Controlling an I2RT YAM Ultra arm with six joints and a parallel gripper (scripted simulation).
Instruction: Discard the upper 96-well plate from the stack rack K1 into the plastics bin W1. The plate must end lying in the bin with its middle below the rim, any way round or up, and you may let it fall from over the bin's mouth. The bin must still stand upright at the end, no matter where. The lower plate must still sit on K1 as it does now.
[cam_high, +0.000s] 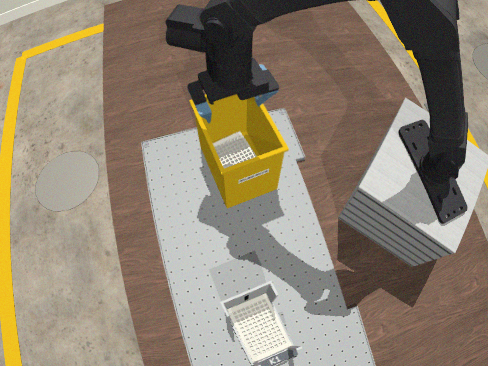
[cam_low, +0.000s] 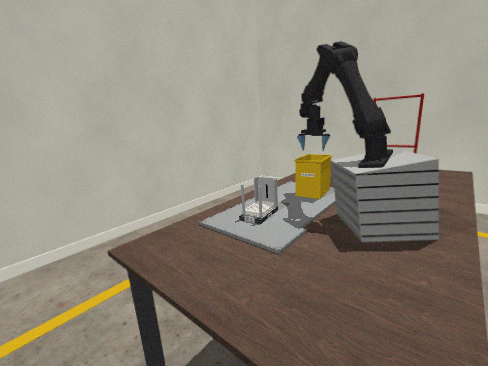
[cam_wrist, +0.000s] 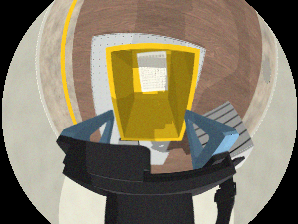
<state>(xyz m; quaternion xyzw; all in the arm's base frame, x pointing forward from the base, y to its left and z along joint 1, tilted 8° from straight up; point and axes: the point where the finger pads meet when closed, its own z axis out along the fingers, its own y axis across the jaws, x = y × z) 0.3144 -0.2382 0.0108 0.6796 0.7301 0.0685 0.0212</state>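
My hand is 130 mm above the yellow plastics bin W1.
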